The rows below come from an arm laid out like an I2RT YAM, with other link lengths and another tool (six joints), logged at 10 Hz.
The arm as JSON. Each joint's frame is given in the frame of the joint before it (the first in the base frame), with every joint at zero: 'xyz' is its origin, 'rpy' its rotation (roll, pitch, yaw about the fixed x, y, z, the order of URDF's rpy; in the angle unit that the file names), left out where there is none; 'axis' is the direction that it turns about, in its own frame. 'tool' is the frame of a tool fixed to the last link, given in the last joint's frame.
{
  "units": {
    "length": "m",
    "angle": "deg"
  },
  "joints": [
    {
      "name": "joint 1",
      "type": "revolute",
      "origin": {
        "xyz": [
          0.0,
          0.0,
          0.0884
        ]
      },
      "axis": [
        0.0,
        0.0,
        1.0
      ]
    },
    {
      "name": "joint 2",
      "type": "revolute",
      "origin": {
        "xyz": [
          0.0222,
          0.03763,
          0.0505
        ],
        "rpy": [
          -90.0,
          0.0,
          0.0
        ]
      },
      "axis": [
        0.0,
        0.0,
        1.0
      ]
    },
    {
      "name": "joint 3",
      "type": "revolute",
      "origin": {
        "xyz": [
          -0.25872,
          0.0,
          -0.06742
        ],
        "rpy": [
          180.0,
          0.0,
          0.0
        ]
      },
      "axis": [
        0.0,
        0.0,
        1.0
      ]
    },
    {
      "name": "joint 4",
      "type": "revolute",
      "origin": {
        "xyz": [
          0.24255,
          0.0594,
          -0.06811
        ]
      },
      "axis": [
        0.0,
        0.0,
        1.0
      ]
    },
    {
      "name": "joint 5",
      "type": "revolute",
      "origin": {
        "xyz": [
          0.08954,
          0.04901,
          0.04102
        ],
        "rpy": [
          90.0,
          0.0,
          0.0
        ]
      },
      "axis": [
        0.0,
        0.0,
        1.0
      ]
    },
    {
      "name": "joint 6",
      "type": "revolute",
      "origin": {
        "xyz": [
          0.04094,
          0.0,
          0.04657
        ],
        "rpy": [
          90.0,
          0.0,
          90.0
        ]
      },
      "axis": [
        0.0,
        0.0,
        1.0
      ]
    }
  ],
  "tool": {
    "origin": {
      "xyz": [
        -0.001,
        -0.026,
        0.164
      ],
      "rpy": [
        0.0,
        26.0,
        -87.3
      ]
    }
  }
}
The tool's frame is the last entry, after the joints.
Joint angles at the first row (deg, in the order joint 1, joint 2, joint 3, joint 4, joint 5, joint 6):
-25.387 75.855 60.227 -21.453 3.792 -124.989
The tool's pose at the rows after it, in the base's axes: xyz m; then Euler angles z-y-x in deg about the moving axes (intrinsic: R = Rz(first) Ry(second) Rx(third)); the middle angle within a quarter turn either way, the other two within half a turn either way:
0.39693, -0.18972, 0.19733, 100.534, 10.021, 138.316
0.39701, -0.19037, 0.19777, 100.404, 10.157, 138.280
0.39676, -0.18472, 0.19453, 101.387, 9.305, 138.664
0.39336, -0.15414, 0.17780, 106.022, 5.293, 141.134
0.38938, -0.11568, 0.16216, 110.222, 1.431, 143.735
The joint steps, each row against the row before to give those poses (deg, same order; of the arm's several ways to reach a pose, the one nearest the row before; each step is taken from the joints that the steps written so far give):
0.001 -0.001 0.000 1.115 1.575 0.000
-0.001 0.000 0.001 0.107 0.152 0.000
0.285 0.001 -0.001 -0.805 -0.786 0.000
2.272 -0.001 0.000 -4.395 -2.646 0.022
4.394 0.000 0.000 -4.481 -0.698 1.246

